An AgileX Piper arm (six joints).
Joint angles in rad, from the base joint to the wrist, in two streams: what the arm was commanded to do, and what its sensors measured. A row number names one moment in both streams.
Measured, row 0: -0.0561 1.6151 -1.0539 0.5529 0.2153 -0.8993
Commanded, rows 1 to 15: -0.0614 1.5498 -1.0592 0.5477 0.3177 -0.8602; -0.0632 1.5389 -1.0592 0.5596 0.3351 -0.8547; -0.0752 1.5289 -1.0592 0.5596 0.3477 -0.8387; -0.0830 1.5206 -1.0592 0.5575 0.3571 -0.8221; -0.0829 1.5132 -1.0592 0.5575 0.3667 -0.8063; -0.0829 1.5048 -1.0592 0.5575 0.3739 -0.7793; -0.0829 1.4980 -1.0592 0.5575 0.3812 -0.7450; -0.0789 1.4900 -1.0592 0.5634 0.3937 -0.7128; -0.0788 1.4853 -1.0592 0.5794 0.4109 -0.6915; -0.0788 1.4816 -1.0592 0.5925 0.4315 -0.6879; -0.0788 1.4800 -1.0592 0.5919 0.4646 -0.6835; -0.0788 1.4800 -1.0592 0.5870 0.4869 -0.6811; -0.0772 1.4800 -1.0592 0.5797 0.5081 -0.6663; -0.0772 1.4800 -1.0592 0.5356 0.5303 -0.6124; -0.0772 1.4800 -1.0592 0.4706 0.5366 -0.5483
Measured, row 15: -0.0758 1.4877 -1.0539 0.5826 0.4677 -0.6860
